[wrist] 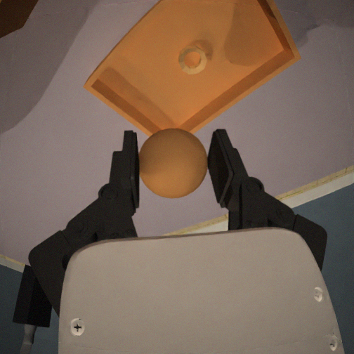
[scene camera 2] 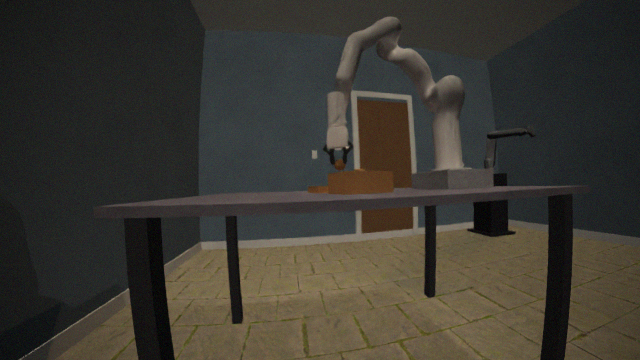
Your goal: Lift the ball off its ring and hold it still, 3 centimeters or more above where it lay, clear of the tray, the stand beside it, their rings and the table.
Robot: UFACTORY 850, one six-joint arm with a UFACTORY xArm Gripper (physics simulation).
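Note:
The orange ball (scene camera 2: pixel 340 165) (wrist: pixel 173 163) is between the two black fingers of my gripper (scene camera 2: pixel 339 163) (wrist: pixel 174 145), which is shut on it, one pad on each side. In scene camera 2 the ball hangs just above the rim line of the orange tray (scene camera 2: pixel 361 182) (wrist: pixel 150 55), with its underside in view. In the wrist view it covers the tray's near corner. A pale ring (wrist: pixel 193 70) lies on the tray floor, apart from the ball and with nothing on it. A low orange piece (scene camera 2: pixel 317 189), perhaps the stand, shows left of the tray.
The tray stands on the purplish table (scene camera 2: pixel 240 201). A brown corner (wrist: pixel 14 15) shows at the wrist view's top left. The arm's grey base block (scene camera 2: pixel 452 179) is right of the tray. A second, dark arm (scene camera 2: pixel 507 133) stands in the background beyond the table.

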